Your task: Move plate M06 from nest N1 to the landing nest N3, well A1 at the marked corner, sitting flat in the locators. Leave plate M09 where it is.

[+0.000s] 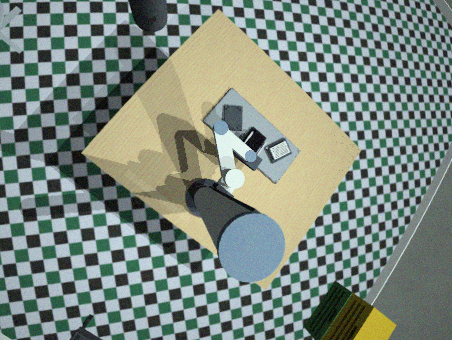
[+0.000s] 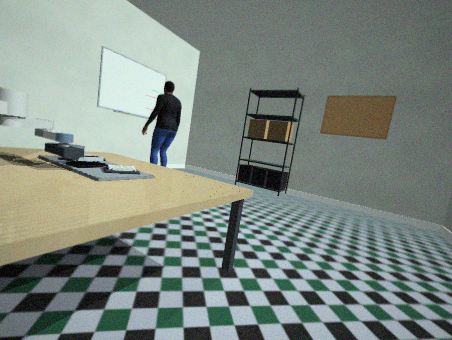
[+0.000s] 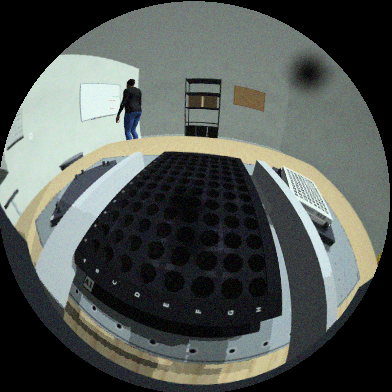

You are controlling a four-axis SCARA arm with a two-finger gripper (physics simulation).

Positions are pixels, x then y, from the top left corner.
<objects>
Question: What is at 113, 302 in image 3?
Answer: A black nest.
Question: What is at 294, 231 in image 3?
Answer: My gripper.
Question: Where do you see a black well plate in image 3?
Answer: At 187, 239
</objects>
